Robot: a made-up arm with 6 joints. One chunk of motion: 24 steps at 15 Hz.
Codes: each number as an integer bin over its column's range. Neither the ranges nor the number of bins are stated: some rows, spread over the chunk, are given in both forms.
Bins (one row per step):
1: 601 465 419 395 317 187
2: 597 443 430 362 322 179
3: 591 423 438 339 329 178
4: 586 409 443 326 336 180
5: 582 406 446 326 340 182
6: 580 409 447 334 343 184
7: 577 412 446 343 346 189
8: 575 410 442 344 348 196
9: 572 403 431 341 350 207
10: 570 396 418 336 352 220
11: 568 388 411 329 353 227
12: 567 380 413 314 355 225
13: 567 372 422 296 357 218
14: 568 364 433 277 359 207
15: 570 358 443 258 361 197
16: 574 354 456 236 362 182
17: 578 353 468 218 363 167
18: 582 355 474 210 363 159
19: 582 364 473 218 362 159
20: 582 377 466 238 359 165
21: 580 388 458 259 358 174
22: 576 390 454 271 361 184
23: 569 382 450 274 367 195
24: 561 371 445 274 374 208
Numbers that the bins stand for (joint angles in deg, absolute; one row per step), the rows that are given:
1: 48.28 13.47 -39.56 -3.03 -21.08 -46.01
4: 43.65 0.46 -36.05 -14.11 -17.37 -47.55
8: 40.25 0.70 -36.20 -11.22 -15.02 -44.03
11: 38.08 -4.41 -40.73 -13.63 -14.04 -37.22
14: 38.08 -9.99 -37.52 -21.98 -12.87 -41.62
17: 41.17 -12.54 -32.40 -31.46 -12.09 -50.41
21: 41.79 -4.41 -33.86 -24.87 -13.06 -48.87
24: 35.92 -8.36 -35.76 -22.47 -9.93 -41.40
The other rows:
2: 47.05 8.36 -37.96 -8.33 -20.10 -47.77
3: 45.19 3.72 -36.79 -12.03 -18.74 -47.99
5: 42.41 -0.23 -35.62 -14.11 -16.58 -47.11
6: 41.79 0.46 -35.47 -12.83 -16.00 -46.67
7: 40.86 1.16 -35.62 -11.38 -15.41 -45.57
9: 39.32 -0.93 -37.81 -11.71 -14.63 -41.62
10: 38.70 -2.56 -39.71 -12.51 -14.24 -38.76
12: 37.77 -6.27 -40.44 -16.04 -13.65 -37.66
13: 37.77 -8.13 -39.13 -18.93 -13.26 -39.20
15: 38.70 -11.38 -36.05 -25.04 -12.48 -43.82
16: 39.94 -12.31 -34.15 -28.57 -12.28 -47.11
18: 42.41 -12.08 -31.52 -32.74 -12.09 -52.16
19: 42.41 -9.99 -31.67 -31.46 -12.28 -52.16
20: 42.41 -6.97 -32.69 -28.25 -12.87 -50.84
22: 40.55 -3.95 -34.45 -22.95 -12.48 -46.67
23: 38.39 -5.81 -35.03 -22.47 -11.30 -44.25

